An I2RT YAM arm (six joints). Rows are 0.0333 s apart.
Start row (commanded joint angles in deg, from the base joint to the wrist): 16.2 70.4 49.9 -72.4 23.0 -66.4
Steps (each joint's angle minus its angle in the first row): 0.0 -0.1 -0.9 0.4 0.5 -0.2; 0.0 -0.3 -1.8 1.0 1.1 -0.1; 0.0 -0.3 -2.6 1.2 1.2 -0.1; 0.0 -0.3 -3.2 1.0 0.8 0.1; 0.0 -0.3 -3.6 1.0 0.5 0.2; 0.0 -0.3 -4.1 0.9 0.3 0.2; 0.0 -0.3 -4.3 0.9 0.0 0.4; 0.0 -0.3 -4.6 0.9 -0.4 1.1; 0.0 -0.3 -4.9 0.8 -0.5 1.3; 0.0 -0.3 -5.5 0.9 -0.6 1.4; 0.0 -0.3 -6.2 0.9 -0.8 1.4; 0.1 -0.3 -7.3 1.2 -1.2 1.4; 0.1 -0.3 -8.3 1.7 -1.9 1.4; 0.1 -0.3 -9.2 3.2 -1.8 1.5
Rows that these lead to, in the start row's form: 16.2 70.3 49.0 -72.0 23.5 -66.6; 16.2 70.1 48.1 -71.4 24.1 -66.5; 16.2 70.1 47.3 -71.2 24.2 -66.5; 16.2 70.1 46.7 -71.4 23.8 -66.3; 16.2 70.1 46.3 -71.4 23.5 -66.2; 16.2 70.1 45.8 -71.5 23.3 -66.2; 16.2 70.1 45.6 -71.5 23.0 -66.0; 16.2 70.1 45.3 -71.5 22.6 -65.3; 16.2 70.1 45.0 -71.6 22.5 -65.1; 16.2 70.1 44.4 -71.5 22.4 -65.0; 16.2 70.1 43.7 -71.5 22.2 -65.0; 16.3 70.1 42.6 -71.2 21.8 -65.0; 16.3 70.1 41.6 -70.7 21.1 -65.0; 16.3 70.1 40.7 -69.2 21.2 -64.9
